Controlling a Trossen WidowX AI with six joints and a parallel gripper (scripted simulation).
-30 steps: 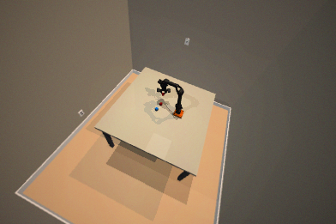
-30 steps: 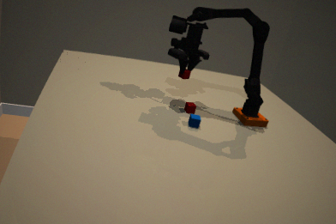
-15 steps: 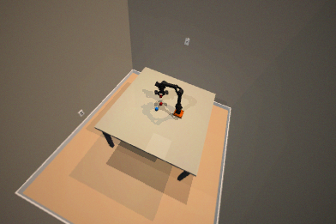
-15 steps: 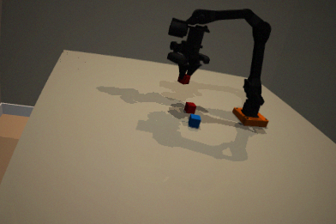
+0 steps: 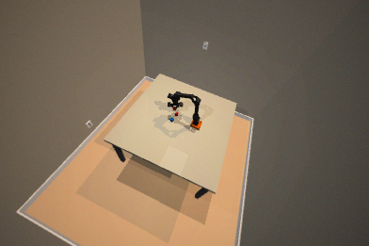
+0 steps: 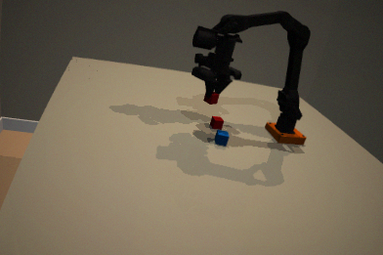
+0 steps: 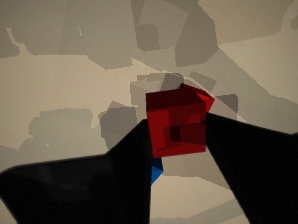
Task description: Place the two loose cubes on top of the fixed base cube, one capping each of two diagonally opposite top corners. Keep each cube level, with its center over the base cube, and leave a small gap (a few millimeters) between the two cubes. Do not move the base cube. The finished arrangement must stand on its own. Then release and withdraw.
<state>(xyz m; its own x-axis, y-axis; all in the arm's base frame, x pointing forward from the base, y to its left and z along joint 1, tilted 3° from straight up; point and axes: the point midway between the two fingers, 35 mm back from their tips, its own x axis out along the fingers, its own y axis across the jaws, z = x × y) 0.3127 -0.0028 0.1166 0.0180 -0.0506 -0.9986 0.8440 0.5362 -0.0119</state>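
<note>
My gripper tip is 3 cm past the blue cube, 11 cm to the right of it and 9 cm above it.
</note>
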